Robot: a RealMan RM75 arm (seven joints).
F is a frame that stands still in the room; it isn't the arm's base.
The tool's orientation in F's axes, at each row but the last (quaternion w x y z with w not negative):
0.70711, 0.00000, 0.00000, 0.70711
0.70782, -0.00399, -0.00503, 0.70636
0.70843, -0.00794, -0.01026, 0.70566
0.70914, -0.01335, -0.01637, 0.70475
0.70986, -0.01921, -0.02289, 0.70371
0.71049, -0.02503, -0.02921, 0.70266
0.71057, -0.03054, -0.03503, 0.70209
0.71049, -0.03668, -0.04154, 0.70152
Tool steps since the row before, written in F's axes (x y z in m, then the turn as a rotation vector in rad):
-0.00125, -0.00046, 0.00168, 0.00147, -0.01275, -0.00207
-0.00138, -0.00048, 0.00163, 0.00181, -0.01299, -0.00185
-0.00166, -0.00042, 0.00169, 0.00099, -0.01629, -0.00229
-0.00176, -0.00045, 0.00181, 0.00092, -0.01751, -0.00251
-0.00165, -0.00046, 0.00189, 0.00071, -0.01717, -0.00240
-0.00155, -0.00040, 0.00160, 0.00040, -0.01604, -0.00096
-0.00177, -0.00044, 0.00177, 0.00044, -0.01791, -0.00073
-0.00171, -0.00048, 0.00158, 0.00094, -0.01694, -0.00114
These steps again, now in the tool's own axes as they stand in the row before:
-0.00046, 0.00125, 0.00168, -0.01275, -0.00147, -0.00207
-0.00048, 0.00136, 0.00165, -0.01299, -0.00181, -0.00185
-0.00042, 0.00161, 0.00173, -0.01629, -0.00100, -0.00226
-0.00045, 0.00168, 0.00188, -0.01751, -0.00092, -0.00247
-0.00046, 0.00153, 0.00199, -0.01718, -0.00072, -0.00235
-0.00041, 0.00142, 0.00172, -0.01604, -0.00051, -0.00090
-0.00045, 0.00159, 0.00193, -0.01791, -0.00059, -0.00066
-0.00049, 0.00152, 0.00176, -0.01694, -0.00103, -0.00113

